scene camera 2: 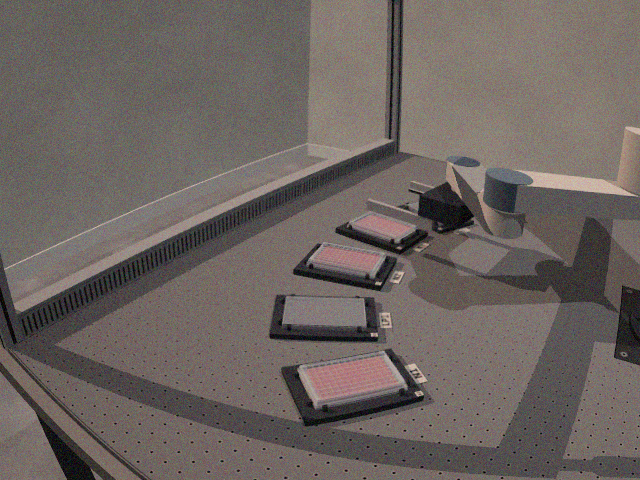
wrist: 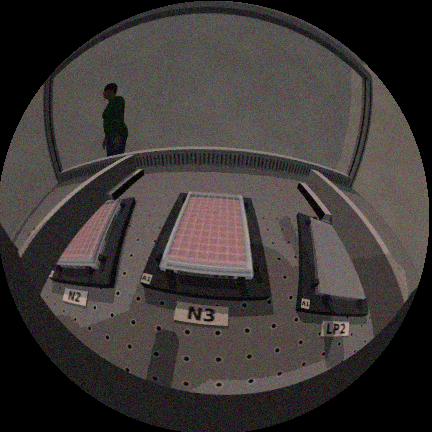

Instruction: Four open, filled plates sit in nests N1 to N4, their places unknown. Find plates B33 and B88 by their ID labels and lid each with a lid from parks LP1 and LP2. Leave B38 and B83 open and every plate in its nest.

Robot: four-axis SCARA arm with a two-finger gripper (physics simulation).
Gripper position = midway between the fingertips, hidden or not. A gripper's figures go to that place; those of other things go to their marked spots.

Scene:
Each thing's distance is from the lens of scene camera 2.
my gripper (scene camera 2: 391,194): 114 cm
clear lid (scene camera 2: 323,313): 85 cm
nest N1 (scene camera 2: 310,416): 67 cm
The marked spots on the nest N1 and the clear lid are 24 cm apart.

